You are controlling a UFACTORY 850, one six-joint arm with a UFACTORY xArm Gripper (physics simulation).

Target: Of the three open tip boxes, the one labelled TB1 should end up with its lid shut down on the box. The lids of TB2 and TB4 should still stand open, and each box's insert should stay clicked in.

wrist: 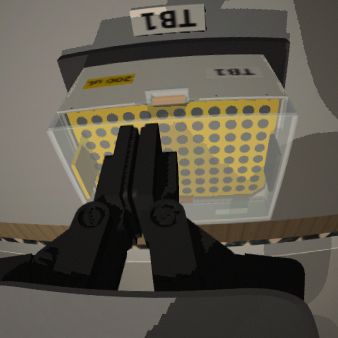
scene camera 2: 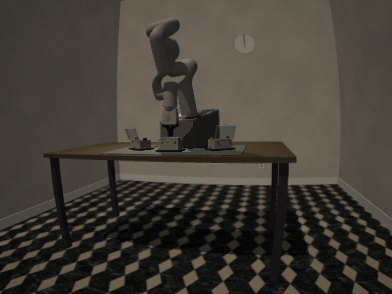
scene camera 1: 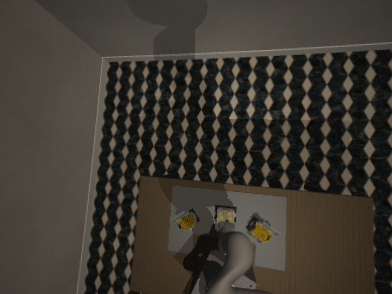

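Observation:
The TB1 box (wrist: 240,80) (scene camera 1: 226,215) (scene camera 2: 170,145) is the middle one. Its clear lid (wrist: 283,167) lies over the top, and I cannot tell whether it is fully seated. The yellow insert (wrist: 215,150) shows level through it. My gripper (wrist: 144,148) (scene camera 2: 170,134) is shut and empty, its tips over the lid; contact cannot be made out. In scene camera 1 the arm hides it. Two other boxes, one to the left (scene camera 1: 187,222) (scene camera 2: 141,144) and one to the right (scene camera 1: 261,232) (scene camera 2: 219,144), have lids standing open and yellow inserts; their labels are unreadable.
The boxes stand on a grey mat (scene camera 1: 275,255) on the wooden table (scene camera 1: 330,240) (scene camera 2: 270,151). A TB1 label card (wrist: 168,19) is beside the box's dark base (wrist: 175,47). The outer boxes' raised lids stand at either side of TB1. The arm's dark pedestal (scene camera 2: 205,131) is behind.

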